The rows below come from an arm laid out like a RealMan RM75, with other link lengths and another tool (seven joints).
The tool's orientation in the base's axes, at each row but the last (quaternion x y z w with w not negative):
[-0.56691, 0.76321, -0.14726, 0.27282]
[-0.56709, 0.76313, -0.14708, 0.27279]
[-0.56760, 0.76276, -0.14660, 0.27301]
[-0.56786, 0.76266, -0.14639, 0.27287]
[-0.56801, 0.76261, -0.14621, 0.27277]
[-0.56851, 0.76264, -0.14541, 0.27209]
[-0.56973, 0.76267, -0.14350, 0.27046]
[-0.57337, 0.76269, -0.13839, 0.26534]
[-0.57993, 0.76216, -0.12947, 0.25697]
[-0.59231, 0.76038, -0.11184, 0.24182]
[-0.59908, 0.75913, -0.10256, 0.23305]
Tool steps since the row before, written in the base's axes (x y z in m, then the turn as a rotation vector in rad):
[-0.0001, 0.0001, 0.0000, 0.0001, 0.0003, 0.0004]
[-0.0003, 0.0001, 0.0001, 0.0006, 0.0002, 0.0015]
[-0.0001, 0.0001, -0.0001, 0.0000, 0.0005, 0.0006]
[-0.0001, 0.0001, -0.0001, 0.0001, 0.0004, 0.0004]
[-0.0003, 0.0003, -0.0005, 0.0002, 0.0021, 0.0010]
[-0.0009, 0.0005, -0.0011, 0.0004, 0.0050, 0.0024]
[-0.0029, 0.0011, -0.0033, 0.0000, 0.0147, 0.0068]
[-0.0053, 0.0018, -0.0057, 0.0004, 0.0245, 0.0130]
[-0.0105, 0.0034, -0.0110, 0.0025, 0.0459, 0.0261]
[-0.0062, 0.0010, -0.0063, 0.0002, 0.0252, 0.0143]
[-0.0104, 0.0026, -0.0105, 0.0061, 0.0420, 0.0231]
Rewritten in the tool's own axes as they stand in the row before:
[-0.0001, 0.0001, 0.0000, -0.0004, -0.0002, -0.0002]
[-0.0001, 0.0002, -0.0002, -0.0007, -0.0012, -0.0008]
[0.0000, 0.0002, 0.0000, -0.0006, -0.0002, -0.0004]
[0.0000, 0.0002, 0.0000, -0.0005, -0.0002, -0.0002]
[-0.0001, 0.0006, 0.0003, -0.0023, 0.0000, -0.0005]
[0.0000, 0.0014, 0.0004, -0.0054, 0.0000, -0.0013]
[0.0004, 0.0044, 0.0011, -0.0156, 0.0010, -0.0042]
[0.0008, 0.0077, 0.0019, -0.0265, 0.0004, -0.0082]
[0.0015, 0.0150, 0.0038, -0.0504, -0.0015, -0.0158]
[0.0017, 0.0084, 0.0024, -0.0275, 0.0002, -0.0092]
[0.0017, 0.0142, 0.0045, -0.0466, -0.0043, -0.0120]

